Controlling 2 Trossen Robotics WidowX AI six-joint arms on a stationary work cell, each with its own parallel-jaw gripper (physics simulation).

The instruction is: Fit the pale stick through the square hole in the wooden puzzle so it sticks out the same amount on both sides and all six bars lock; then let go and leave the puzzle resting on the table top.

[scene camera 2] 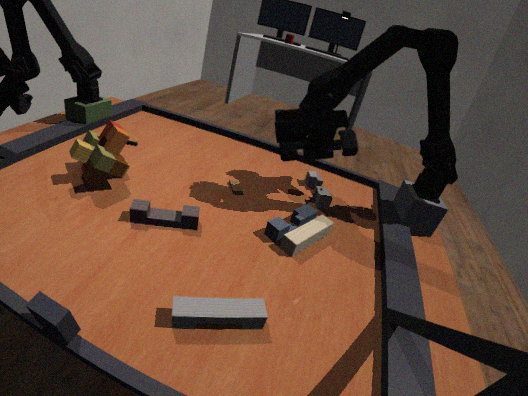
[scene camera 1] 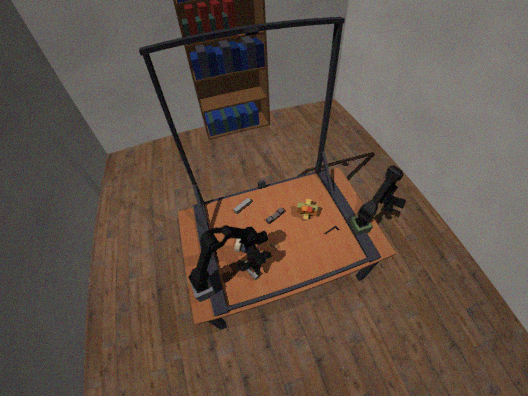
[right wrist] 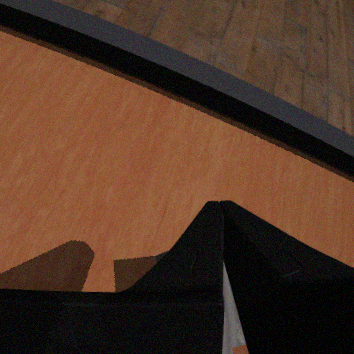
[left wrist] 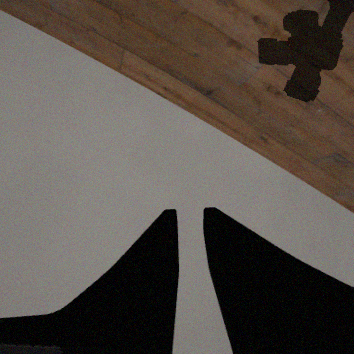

Labels:
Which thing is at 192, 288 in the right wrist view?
My right gripper.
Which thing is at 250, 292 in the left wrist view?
My left gripper.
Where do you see a frame of posts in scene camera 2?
At 498, 356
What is my right gripper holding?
Nothing.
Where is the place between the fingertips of my right gripper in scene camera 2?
314, 157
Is my right gripper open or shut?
Shut.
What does the pale stick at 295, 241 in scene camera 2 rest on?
The table.

